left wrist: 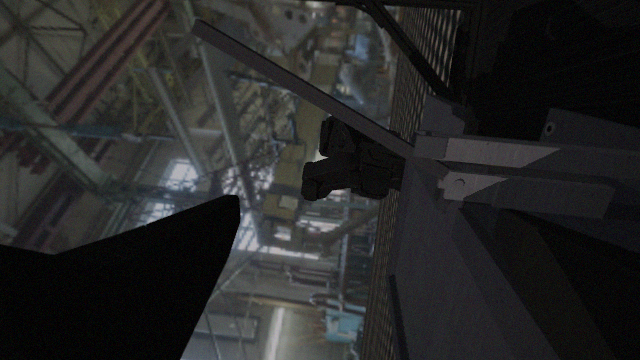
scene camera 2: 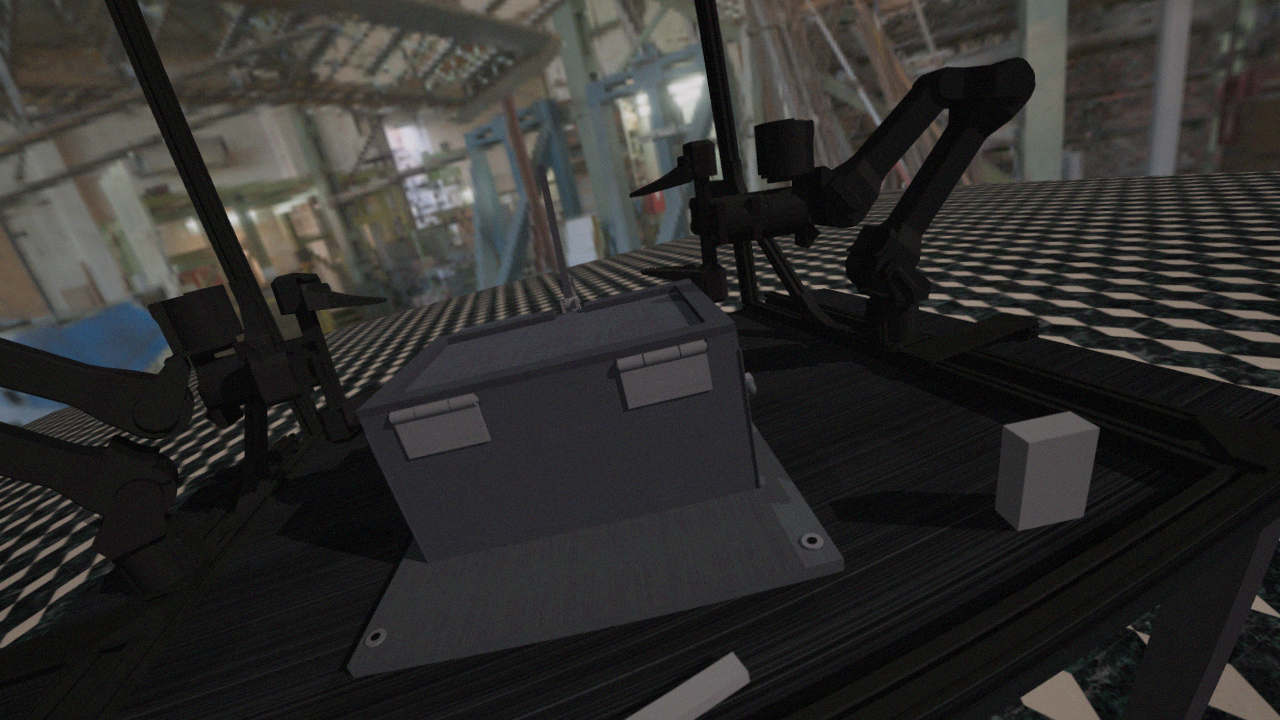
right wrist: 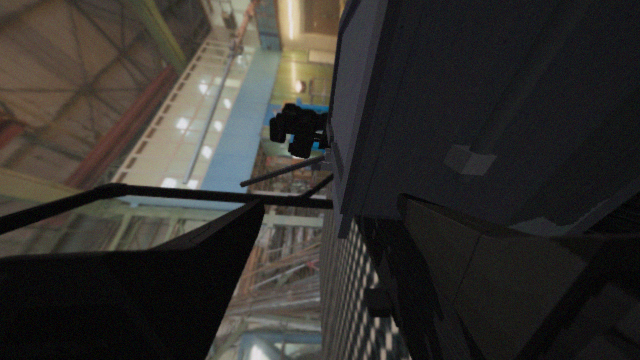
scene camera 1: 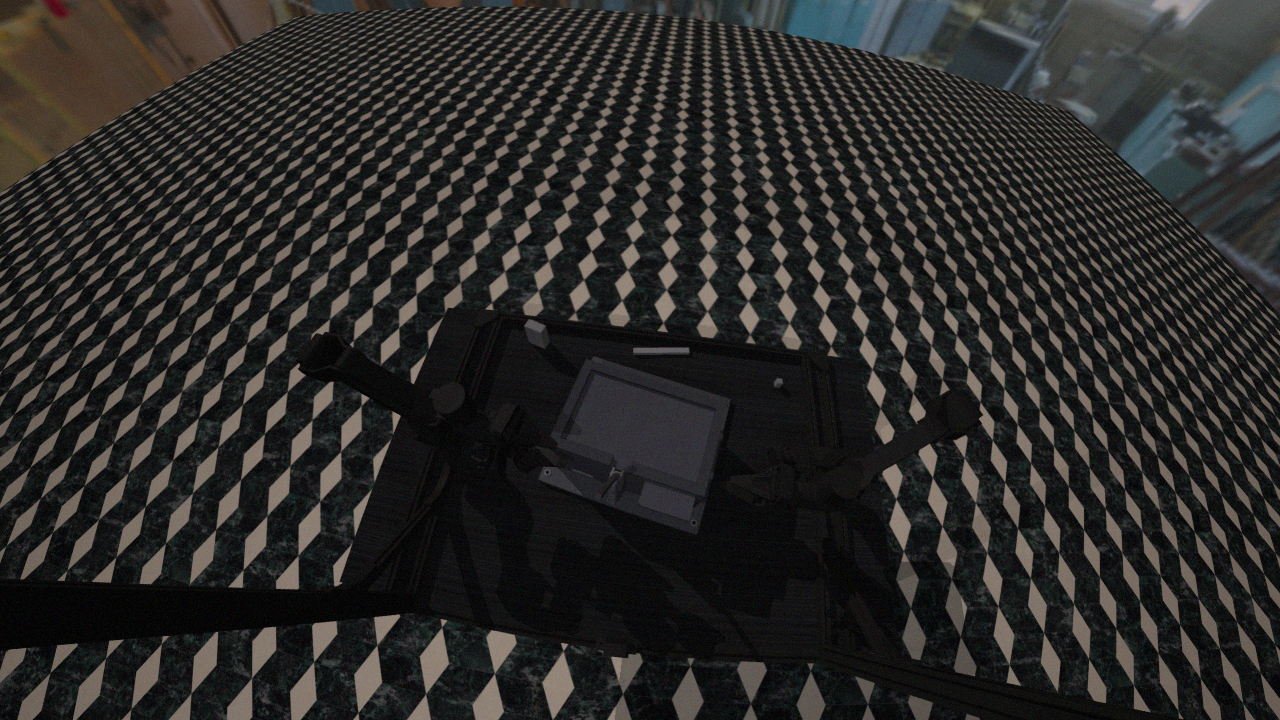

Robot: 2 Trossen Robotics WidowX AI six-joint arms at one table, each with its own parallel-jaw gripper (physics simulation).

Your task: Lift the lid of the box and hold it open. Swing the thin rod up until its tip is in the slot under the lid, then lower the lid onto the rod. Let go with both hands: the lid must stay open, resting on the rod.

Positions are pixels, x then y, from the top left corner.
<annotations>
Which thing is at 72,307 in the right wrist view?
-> My right gripper.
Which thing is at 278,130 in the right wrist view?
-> My left gripper.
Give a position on a grey box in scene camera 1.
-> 581,477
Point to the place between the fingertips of my left gripper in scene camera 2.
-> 635,235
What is my right gripper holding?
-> Nothing.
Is my right gripper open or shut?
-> Open.
</annotations>
